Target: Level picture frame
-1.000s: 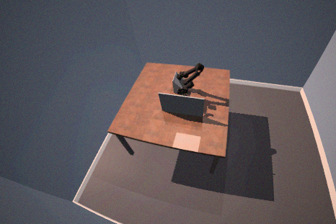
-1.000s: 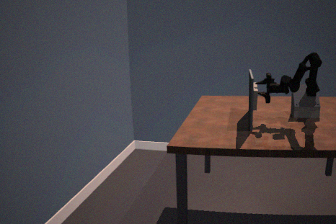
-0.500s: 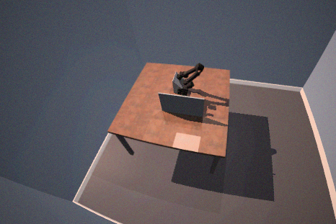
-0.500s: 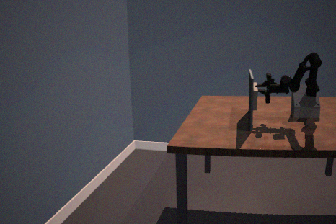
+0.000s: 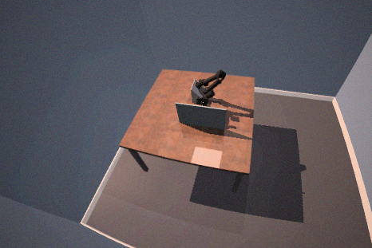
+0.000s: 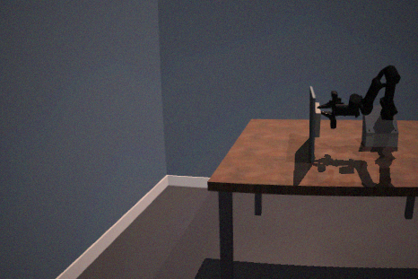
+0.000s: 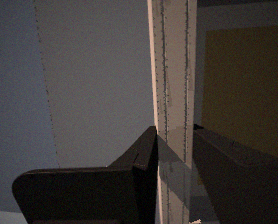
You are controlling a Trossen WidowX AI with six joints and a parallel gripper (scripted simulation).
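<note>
My gripper tip is 50 mm above the picture frame, 10 mm to the left of it and 10 mm short of it. Also, from my gripper tip: grey wall panel (60 mm below, 20 mm ahead, 10 mm to the right).
</note>
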